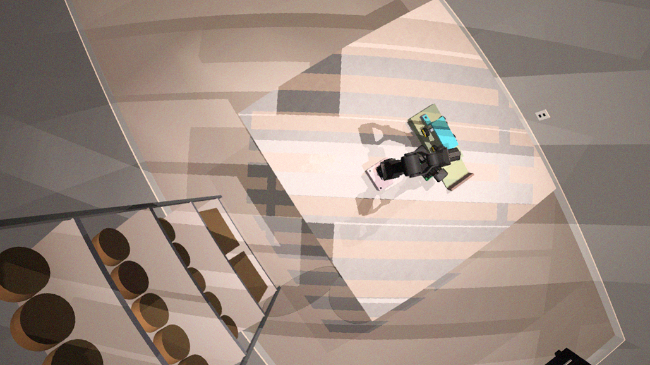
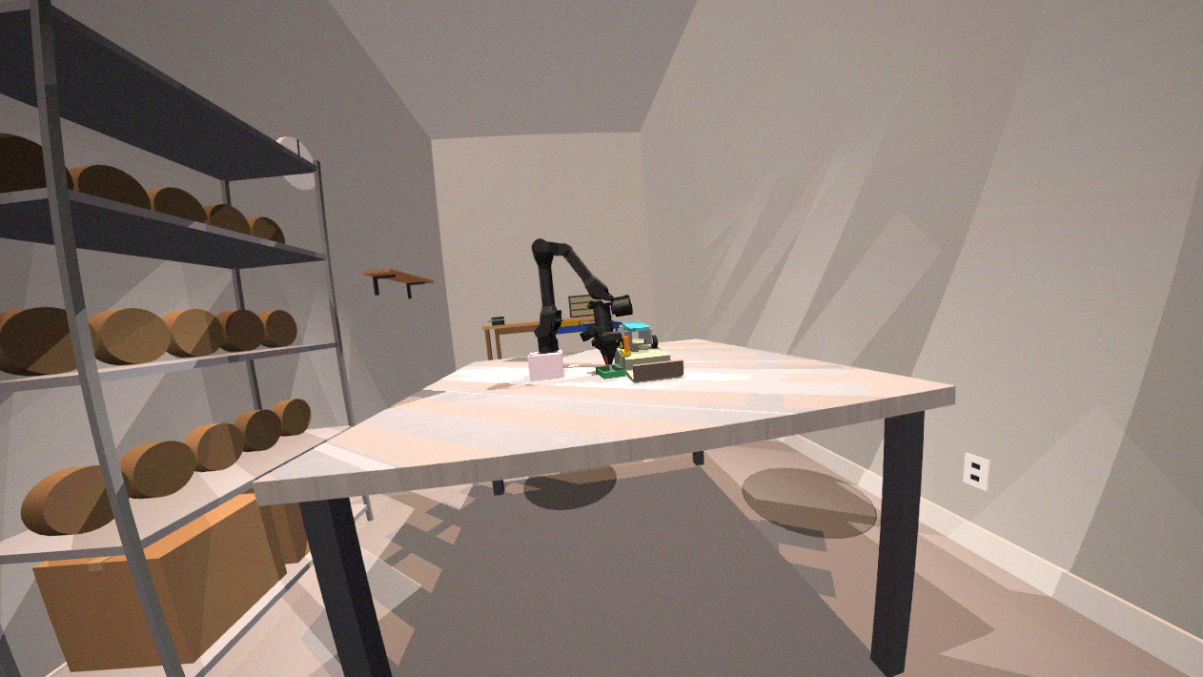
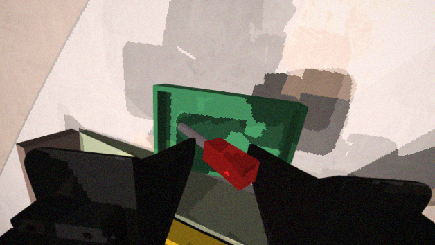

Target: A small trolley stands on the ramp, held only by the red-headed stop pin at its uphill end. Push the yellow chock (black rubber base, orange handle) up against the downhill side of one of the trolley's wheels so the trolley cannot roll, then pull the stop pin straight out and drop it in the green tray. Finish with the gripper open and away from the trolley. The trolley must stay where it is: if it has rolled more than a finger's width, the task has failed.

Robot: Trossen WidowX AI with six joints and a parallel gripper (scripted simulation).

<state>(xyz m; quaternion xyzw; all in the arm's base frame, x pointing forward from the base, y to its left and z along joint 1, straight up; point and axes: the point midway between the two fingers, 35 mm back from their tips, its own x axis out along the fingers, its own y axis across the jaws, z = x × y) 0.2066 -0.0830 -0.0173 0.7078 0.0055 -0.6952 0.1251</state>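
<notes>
Now: the green tray 40 mm below my gripper tip. The rest, counted from my gripper tip: yellow chock 60 mm ahead, 10 mm to the left, 50 mm above; trolley 120 mm ahead, 110 mm to the left, 80 mm above; stop pin 10 mm to the right.
</notes>
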